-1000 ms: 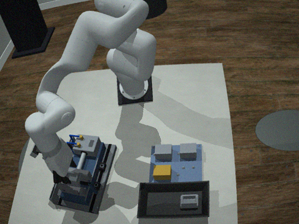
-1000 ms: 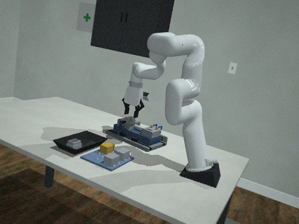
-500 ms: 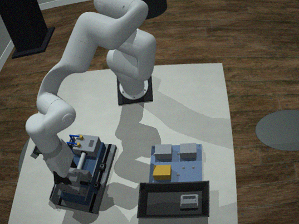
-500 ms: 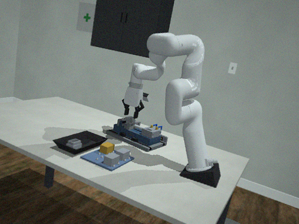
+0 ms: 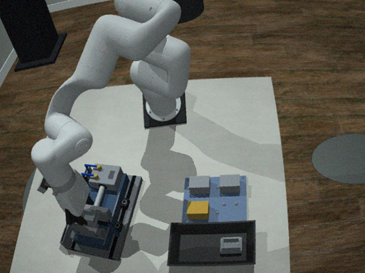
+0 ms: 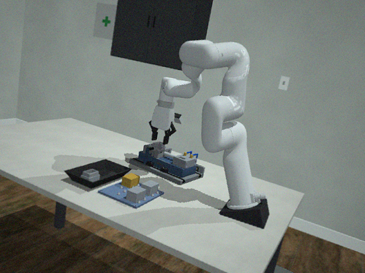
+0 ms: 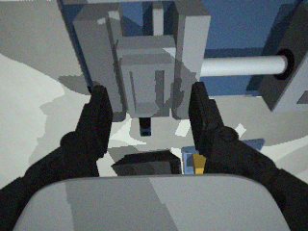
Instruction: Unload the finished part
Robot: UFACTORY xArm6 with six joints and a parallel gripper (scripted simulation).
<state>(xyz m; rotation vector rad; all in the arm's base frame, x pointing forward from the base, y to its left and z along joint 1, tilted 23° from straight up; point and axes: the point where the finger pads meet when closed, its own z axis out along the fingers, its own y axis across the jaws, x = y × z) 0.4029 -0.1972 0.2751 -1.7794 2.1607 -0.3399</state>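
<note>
My gripper is now 80 mm past the silver rod, 60 mm above it and 20 mm to the right of it. Also, from my hand: grey actuator (150 mm behind, 60 mm below, 30 mm to the left); blue fixture plate (360 mm to the left, 130 mm below, 90 mm behind); yellow block (310 mm to the left, 110 mm below, 50 mm behind).
</note>
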